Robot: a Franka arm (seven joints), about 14 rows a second.
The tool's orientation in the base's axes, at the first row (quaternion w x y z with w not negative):
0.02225 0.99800 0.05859 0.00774
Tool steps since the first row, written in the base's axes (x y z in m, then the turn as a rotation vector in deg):
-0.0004 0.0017 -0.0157 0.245 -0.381 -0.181
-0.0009 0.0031 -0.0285 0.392 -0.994 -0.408
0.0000 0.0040 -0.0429 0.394 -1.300 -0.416
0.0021 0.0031 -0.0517 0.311 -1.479 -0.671
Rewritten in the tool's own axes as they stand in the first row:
-0.0004 -0.0024 0.0156 0.196 0.398 0.202
-0.0009 -0.0045 0.0283 0.267 1.013 0.458
-0.0001 -0.0059 0.0427 0.233 1.317 0.479
0.0018 -0.0052 0.0515 0.127 1.473 0.740

